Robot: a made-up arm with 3 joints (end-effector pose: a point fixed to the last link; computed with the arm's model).
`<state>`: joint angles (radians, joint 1 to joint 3).
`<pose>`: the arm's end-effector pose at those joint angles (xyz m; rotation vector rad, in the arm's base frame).
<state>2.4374 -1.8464 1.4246</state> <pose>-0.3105 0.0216 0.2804 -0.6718 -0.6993 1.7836</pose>
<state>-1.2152 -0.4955 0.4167</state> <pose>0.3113 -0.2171 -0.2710 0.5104 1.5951 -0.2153</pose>
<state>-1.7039 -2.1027 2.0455</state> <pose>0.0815 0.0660 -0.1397 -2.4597 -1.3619 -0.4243</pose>
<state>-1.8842 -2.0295 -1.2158</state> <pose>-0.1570 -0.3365 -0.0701 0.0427 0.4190 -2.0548</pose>
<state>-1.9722 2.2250 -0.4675</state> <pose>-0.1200 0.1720 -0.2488 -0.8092 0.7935 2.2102</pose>
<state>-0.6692 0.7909 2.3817</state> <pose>0.1775 -0.2406 0.0795 -0.7726 2.8215 -0.8906</pose>
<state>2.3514 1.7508 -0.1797</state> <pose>-0.4057 0.1405 0.2725 -1.0045 -1.7150 -1.9064</pose>
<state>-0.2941 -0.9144 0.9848</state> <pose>0.4145 -0.1280 0.0084 0.9182 1.1836 0.3303</pose>
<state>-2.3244 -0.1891 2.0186</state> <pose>-0.1788 -0.1542 -0.0505 -0.2197 -1.9336 0.0339</pose>
